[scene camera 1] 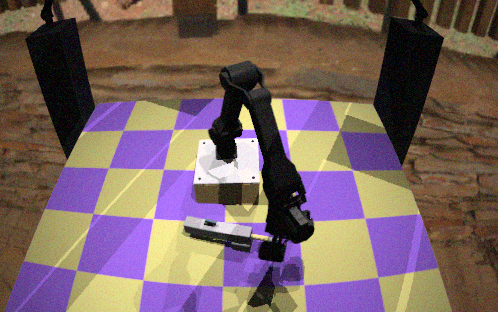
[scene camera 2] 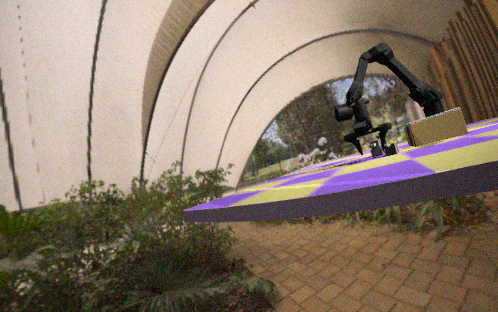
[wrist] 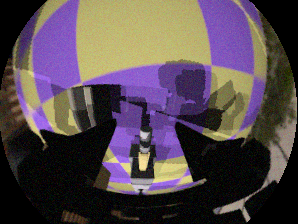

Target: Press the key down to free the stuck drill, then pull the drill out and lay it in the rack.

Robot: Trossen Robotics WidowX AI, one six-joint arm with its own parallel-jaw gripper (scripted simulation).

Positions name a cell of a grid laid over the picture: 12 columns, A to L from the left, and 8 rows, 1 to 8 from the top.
Observation:
My gripper (scene camera 1: G7) is open, with nothing in its grasp. I also see a dark rack (wrist: D4).
My gripper is seen too in scene camera 2 (scene camera 2: I4) and in the wrist view (wrist: F5).

